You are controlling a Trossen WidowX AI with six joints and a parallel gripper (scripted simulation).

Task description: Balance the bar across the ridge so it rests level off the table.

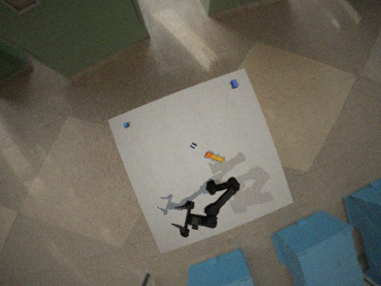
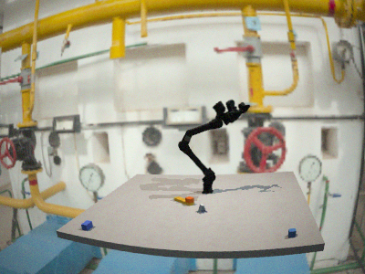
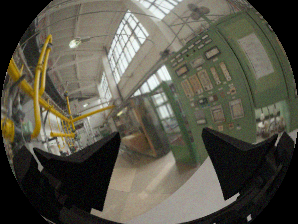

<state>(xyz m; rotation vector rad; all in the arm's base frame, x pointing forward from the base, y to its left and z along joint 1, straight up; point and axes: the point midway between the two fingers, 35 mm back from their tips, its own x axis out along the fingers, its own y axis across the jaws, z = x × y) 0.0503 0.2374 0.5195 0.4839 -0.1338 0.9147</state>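
The yellow bar lies 16 cm ahead of my gripper tip, 35 cm to the right of it and 51 cm below it. Also, from my gripper tip: blue-grey ridge (30 cm ahead, 24 cm to the right, 49 cm below).
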